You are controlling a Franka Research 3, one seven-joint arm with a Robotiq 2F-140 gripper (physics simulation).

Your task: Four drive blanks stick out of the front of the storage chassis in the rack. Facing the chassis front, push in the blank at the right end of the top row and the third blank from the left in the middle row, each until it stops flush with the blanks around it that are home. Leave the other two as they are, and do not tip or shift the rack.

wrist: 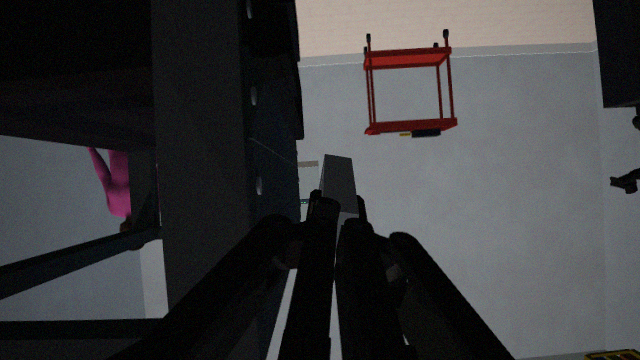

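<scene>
My gripper [334, 177] is shut with nothing held, its dark fingers reaching up from the bottom centre. A light grey, flat-faced piece shows at the fingertips. The dark chassis front [275, 175] is seen very steeply, left of the fingertips, with several small silvery round heads along its edge. Dark edges [298, 110] step out on its right side above the fingertips; which blanks they are, and which row, I cannot tell. A gap of background shows between the chassis and the fingertips. The rack post [200, 150] stands upright along the chassis's left side.
Dark rack bars [80, 260] cross the lower left. A person in pink [118, 192] shows behind the rack. The view is upside down: a red cart [415, 125] stands by the far wall. A dark box shape [620, 50] is upper right, a yellow-black object [612, 355] lower right.
</scene>
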